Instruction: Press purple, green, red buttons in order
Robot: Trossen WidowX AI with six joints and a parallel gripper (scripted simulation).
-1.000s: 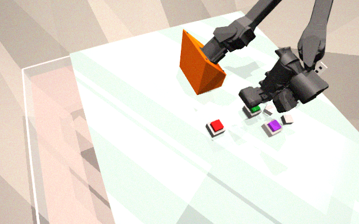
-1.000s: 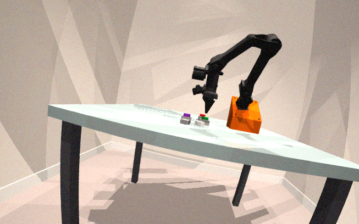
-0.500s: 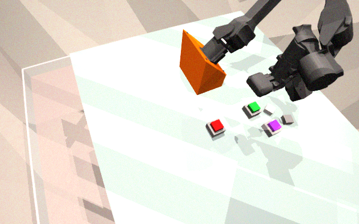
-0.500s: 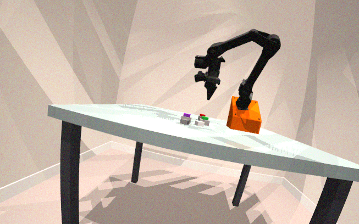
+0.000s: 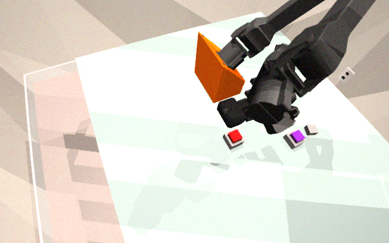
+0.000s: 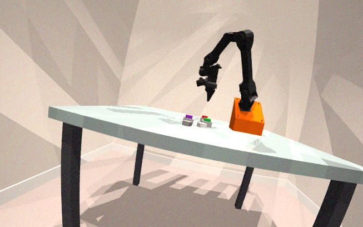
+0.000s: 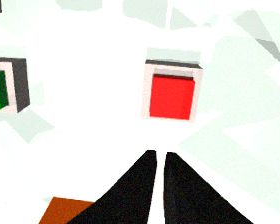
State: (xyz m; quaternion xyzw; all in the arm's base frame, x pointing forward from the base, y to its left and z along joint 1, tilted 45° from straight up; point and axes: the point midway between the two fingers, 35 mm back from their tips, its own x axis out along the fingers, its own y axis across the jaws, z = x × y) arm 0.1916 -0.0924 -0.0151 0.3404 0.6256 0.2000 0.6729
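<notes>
The red button lies 9 cm below my gripper tip and 1 cm to the right of it. Also, from my gripper tip: purple button 16 cm to the left, 11 cm ahead, 9 cm below; green button 15 cm to the left, 9 cm below, 1 cm ahead.
</notes>
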